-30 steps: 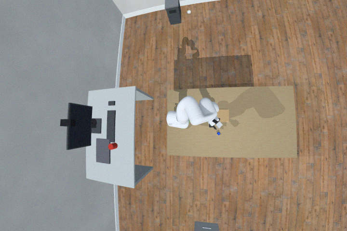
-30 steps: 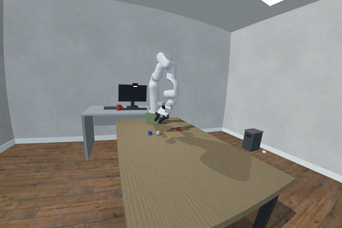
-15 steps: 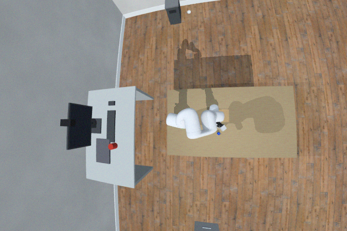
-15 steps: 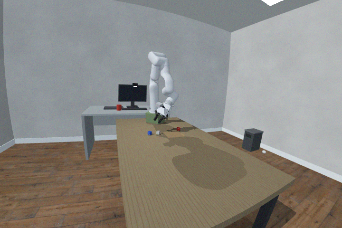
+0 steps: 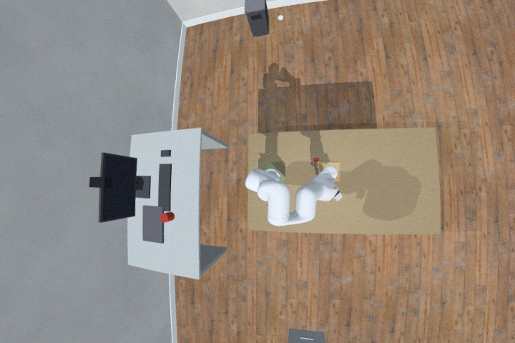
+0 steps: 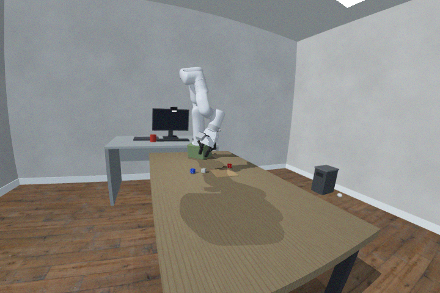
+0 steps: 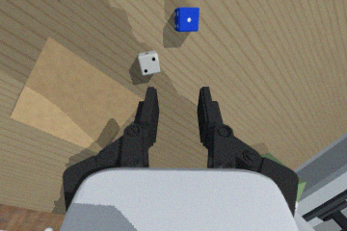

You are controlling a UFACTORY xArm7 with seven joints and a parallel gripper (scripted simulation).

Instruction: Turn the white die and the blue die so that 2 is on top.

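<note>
Right now the white die is 2 cm ahead of my hand and 11 cm below it. Also, from my hand: red die (6 cm behind, 20 cm to the left, 11 cm below); tan mat (5 cm ahead, 12 cm to the left, 12 cm below); blue die (3 cm ahead, 7 cm to the right, 11 cm below).
</note>
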